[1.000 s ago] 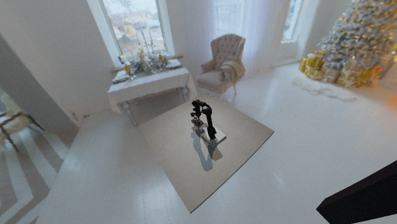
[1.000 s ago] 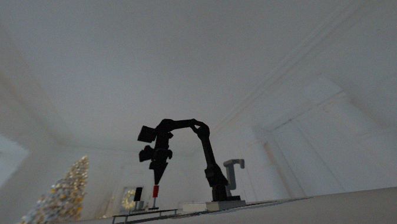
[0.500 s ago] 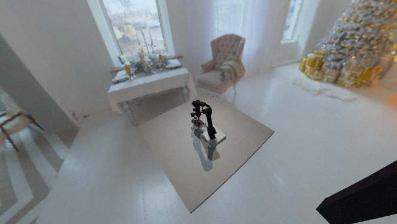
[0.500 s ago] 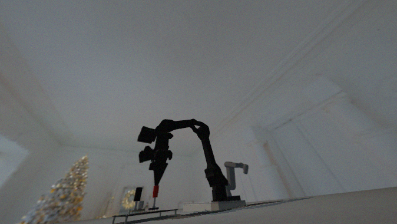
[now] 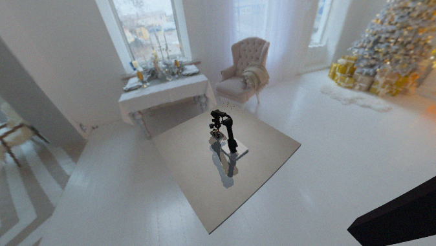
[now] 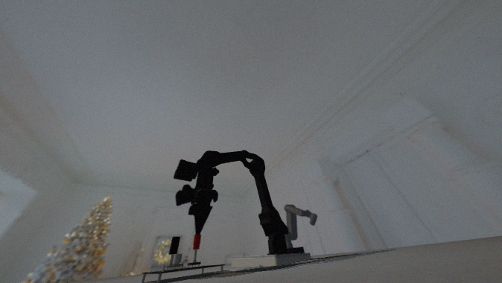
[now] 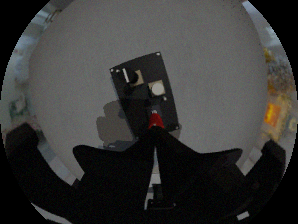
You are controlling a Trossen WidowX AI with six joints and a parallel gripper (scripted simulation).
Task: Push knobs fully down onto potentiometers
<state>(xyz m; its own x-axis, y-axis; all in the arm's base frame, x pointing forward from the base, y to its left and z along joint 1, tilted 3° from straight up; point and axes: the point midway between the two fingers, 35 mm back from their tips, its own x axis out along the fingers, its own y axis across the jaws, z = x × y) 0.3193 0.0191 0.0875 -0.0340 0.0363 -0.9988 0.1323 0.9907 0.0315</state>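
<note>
Right now my gripper tip is 6 cm short of the black knob, 3 cm to the right of it and 2 cm above it. The rest, counted from my gripper tip: red knob (1 cm below).
</note>
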